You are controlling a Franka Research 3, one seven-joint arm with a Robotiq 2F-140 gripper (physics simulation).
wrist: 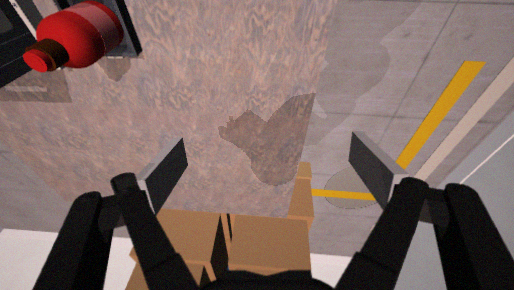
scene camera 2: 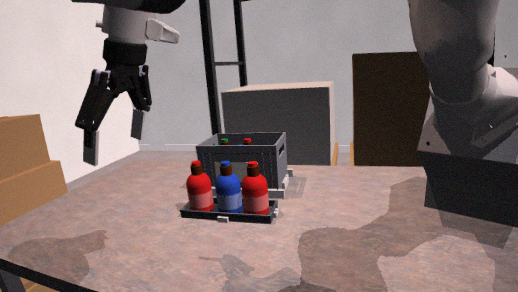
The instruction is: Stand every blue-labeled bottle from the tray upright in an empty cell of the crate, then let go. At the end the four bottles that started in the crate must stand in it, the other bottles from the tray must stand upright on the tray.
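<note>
A blue bottle stands upright on the black tray between a left red bottle and a right red bottle. In the wrist view a red bottle stands at the tray's end, top left. The grey crate stands behind the tray; a green cap and a red cap show inside it. Its cells and the lower parts of its bottles are hidden. My gripper is open and empty, high up, left of the crate and tray in the scene view.
Cardboard boxes stand beyond the left table edge. A large grey box and a dark brown panel stand behind the table. The robot's base is at the right. A black upright frame stands behind the crate.
</note>
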